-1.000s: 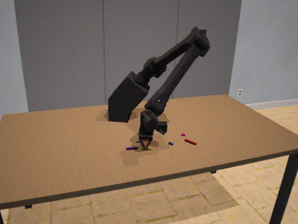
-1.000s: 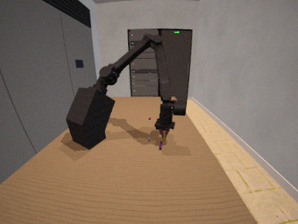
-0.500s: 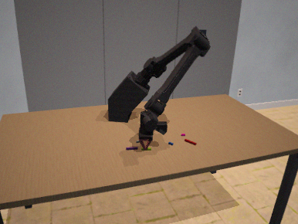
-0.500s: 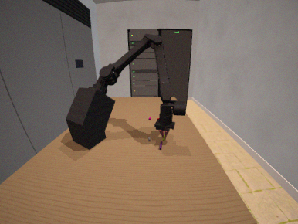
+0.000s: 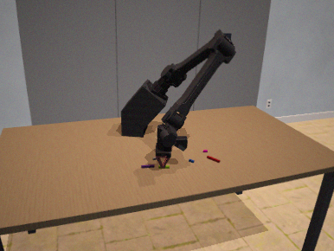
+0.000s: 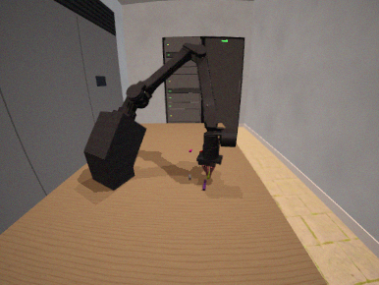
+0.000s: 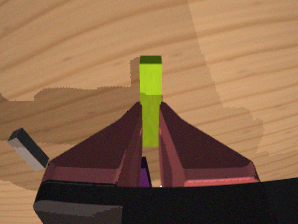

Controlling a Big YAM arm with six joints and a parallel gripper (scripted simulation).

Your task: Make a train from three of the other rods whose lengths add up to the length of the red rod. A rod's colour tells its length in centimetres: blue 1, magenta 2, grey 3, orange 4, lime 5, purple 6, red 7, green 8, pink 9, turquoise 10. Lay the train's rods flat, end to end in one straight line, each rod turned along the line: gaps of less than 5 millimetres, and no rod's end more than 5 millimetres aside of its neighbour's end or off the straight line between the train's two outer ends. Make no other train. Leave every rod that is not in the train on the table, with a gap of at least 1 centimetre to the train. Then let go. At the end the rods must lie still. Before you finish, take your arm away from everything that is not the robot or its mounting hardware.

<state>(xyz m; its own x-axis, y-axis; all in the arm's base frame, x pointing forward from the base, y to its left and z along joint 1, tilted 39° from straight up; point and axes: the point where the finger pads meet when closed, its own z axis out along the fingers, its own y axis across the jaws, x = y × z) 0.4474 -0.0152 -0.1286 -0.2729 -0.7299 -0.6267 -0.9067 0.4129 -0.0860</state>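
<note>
The purple rod is 2 cm behind my hand, 6 cm to the right of it and 1 cm below it. From my hand the other things lie so: grey rod: 9 cm behind, 1 cm to the right, 1 cm below; then red rod: 26 cm to the left, 1 cm below; then lime rod: 1 cm to the left, 1 cm below.
</note>
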